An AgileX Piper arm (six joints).
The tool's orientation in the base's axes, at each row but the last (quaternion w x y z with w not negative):
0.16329, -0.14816, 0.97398, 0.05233
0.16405, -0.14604, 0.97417, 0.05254
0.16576, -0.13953, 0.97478, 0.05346
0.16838, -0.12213, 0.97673, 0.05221
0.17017, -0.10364, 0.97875, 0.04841
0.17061, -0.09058, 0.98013, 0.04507
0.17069, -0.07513, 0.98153, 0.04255
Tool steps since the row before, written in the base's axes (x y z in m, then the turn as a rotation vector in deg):
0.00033, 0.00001, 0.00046, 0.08, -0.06, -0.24
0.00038, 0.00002, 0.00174, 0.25, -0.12, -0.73
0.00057, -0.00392, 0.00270, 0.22, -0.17, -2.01
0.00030, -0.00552, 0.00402, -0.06, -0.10, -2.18
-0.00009, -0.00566, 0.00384, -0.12, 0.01, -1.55
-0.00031, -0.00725, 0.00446, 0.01, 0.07, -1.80
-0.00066, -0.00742, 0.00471, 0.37, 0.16, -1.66
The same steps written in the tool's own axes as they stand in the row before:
-0.00045, -0.00007, -0.00033, 0.02, -0.09, 0.24
-0.00093, 0.00000, -0.00152, 0.05, -0.23, 0.74
-0.00043, -0.00375, -0.00295, 0.52, -0.34, 1.93
-0.00043, -0.00516, -0.00447, 0.82, -0.21, 2.01
-0.00018, -0.00526, -0.00436, 0.64, -0.06, 1.42
-0.00007, -0.00679, -0.00515, 0.60, -0.04, 1.70
-0.00001, -0.00693, -0.00545, 0.20, 0.00, 1.70

